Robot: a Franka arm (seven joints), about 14 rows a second.
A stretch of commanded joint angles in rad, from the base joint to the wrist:
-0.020, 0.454, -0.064, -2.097, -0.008, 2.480, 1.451
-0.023, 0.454, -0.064, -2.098, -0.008, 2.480, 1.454
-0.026, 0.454, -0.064, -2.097, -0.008, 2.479, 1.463
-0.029, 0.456, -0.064, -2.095, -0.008, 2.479, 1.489
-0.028, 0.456, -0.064, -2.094, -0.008, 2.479, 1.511
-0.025, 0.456, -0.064, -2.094, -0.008, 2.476, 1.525
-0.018, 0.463, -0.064, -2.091, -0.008, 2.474, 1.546
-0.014, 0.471, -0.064, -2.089, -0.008, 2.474, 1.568
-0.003, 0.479, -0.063, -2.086, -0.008, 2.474, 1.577
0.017, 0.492, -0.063, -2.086, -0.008, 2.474, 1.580
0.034, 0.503, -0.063, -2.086, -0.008, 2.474, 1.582
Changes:
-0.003, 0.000, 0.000, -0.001, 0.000, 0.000, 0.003
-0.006, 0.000, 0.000, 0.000, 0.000, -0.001, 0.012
-0.009, 0.002, 0.000, 0.002, 0.000, -0.001, 0.038
-0.008, 0.002, 0.000, 0.003, 0.000, -0.001, 0.060
-0.005, 0.002, 0.000, 0.003, 0.000, -0.004, 0.074
0.002, 0.009, 0.000, 0.006, 0.000, -0.006, 0.095
0.006, 0.017, 0.000, 0.008, 0.000, -0.006, 0.117
0.017, 0.025, 0.001, 0.011, 0.000, -0.006, 0.126
0.037, 0.038, 0.001, 0.011, 0.000, -0.006, 0.129
0.054, 0.049, 0.001, 0.011, 0.000, -0.006, 0.131

